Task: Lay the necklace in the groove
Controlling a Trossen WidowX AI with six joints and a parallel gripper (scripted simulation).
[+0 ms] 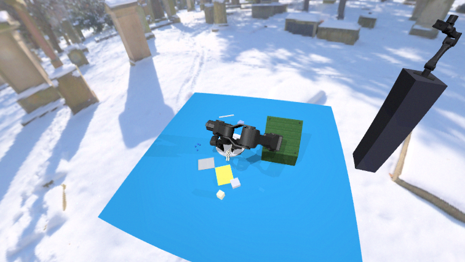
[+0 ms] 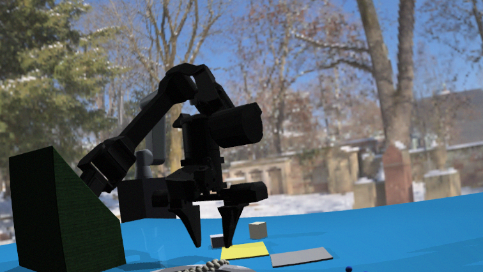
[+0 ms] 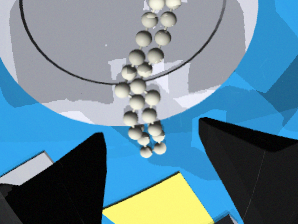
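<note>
Now: the round white bead board 2 cm ahead of my gripper tip, 9 cm to the right of it and 3 cm below it. Also, from my gripper tip: yellow tile (3 cm behind, 14 cm to the left, 4 cm below); red object (13 cm ahead, 20 cm to the right, 4 cm below); grey tile (11 cm ahead, 10 cm to the left, 4 cm below).
</note>
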